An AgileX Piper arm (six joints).
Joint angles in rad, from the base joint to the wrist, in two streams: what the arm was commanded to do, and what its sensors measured. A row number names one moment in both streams.
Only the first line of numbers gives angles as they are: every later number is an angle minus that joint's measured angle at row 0.
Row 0, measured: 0.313, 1.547, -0.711, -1.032, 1.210, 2.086
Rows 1 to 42, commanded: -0.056, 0.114, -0.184, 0.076, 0.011, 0.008; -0.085, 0.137, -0.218, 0.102, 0.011, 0.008; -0.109, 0.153, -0.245, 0.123, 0.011, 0.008; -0.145, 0.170, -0.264, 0.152, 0.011, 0.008; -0.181, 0.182, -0.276, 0.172, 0.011, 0.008; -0.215, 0.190, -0.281, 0.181, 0.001, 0.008; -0.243, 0.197, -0.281, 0.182, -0.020, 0.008; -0.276, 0.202, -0.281, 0.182, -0.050, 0.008; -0.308, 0.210, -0.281, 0.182, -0.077, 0.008; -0.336, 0.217, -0.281, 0.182, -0.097, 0.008; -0.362, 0.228, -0.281, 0.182, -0.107, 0.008; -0.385, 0.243, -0.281, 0.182, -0.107, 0.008; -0.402, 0.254, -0.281, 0.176, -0.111, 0.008; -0.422, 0.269, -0.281, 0.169, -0.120, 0.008; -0.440, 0.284, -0.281, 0.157, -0.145, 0.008; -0.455, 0.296, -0.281, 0.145, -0.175, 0.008; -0.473, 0.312, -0.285, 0.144, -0.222, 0.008; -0.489, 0.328, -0.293, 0.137, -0.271, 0.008; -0.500, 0.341, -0.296, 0.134, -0.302, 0.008; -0.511, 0.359, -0.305, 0.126, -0.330, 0.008; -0.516, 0.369, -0.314, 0.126, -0.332, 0.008; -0.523, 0.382, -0.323, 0.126, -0.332, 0.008; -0.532, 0.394, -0.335, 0.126, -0.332, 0.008; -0.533, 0.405, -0.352, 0.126, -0.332, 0.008; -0.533, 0.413, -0.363, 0.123, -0.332, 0.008; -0.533, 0.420, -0.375, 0.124, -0.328, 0.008; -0.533, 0.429, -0.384, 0.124, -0.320, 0.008; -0.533, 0.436, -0.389, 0.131, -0.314, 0.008; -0.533, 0.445, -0.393, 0.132, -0.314, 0.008; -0.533, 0.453, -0.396, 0.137, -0.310, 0.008; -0.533, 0.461, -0.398, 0.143, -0.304, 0.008; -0.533, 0.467, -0.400, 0.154, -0.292, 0.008; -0.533, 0.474, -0.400, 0.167, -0.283, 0.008; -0.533, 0.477, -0.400, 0.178, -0.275, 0.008; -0.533, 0.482, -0.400, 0.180, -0.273, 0.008; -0.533, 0.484, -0.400, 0.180, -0.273, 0.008; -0.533, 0.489, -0.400, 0.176, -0.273, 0.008; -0.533, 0.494, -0.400, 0.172, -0.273, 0.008; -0.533, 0.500, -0.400, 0.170, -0.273, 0.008; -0.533, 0.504, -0.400, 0.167, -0.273, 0.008; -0.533, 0.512, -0.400, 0.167, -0.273, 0.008; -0.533, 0.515, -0.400, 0.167, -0.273, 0.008
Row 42, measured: -0.527, 0.498, -0.394, 0.176, -0.285, 0.002
